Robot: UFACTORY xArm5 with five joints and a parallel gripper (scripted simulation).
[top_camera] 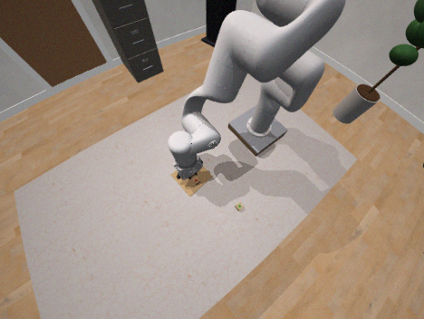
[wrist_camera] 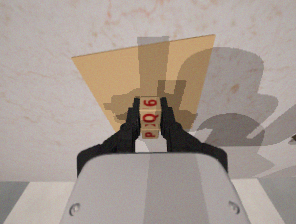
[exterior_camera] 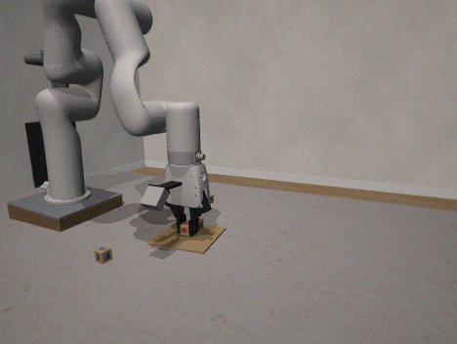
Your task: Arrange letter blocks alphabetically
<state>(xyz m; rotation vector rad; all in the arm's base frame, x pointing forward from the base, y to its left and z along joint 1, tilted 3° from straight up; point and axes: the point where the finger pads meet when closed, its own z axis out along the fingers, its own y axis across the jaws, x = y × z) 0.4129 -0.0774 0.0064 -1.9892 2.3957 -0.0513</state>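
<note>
Right now my hand is 30 mm above the tan mat. Round my hand: blue-lettered block 130 mm behind, 150 mm to the right, 20 mm below.
</note>
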